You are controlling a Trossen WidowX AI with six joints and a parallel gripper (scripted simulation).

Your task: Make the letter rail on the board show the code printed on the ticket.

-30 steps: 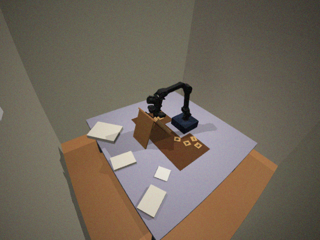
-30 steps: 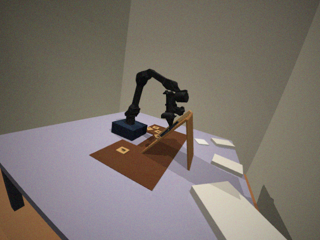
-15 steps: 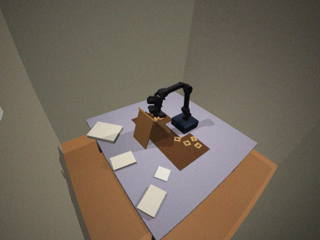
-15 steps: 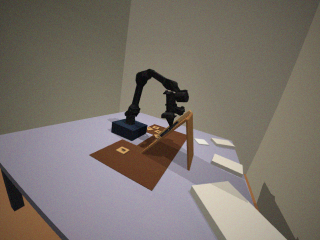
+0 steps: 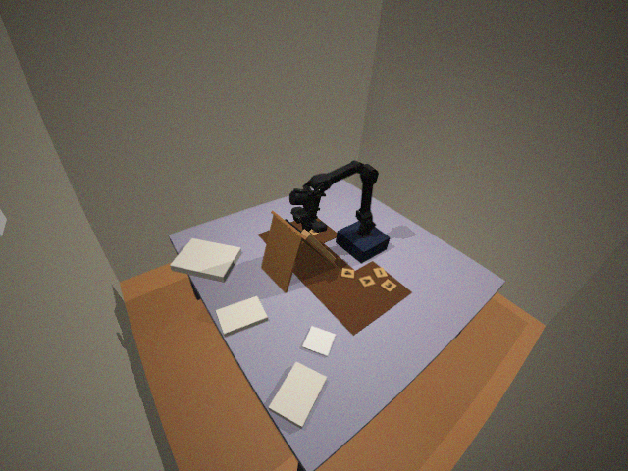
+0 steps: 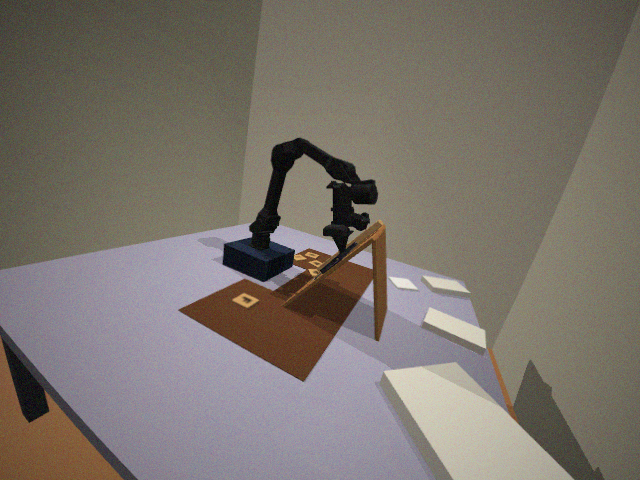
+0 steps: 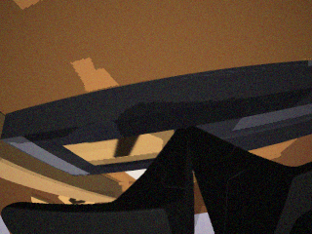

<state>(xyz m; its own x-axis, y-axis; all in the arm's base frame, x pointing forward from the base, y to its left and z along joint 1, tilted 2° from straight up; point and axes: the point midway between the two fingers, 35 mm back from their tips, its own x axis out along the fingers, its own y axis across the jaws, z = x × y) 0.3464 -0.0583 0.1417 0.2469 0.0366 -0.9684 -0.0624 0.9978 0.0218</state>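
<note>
Right now my gripper tip is 30 mm to the right of the tan tile marked 7. From my gripper tip the other things lie so: white card (380 mm to the left, 200 mm ahead, 180 mm below); white ticket (80 mm below, 50 mm behind, 10 mm to the left); brown mat (180 mm below, 150 mm behind, 60 mm to the left).
</note>
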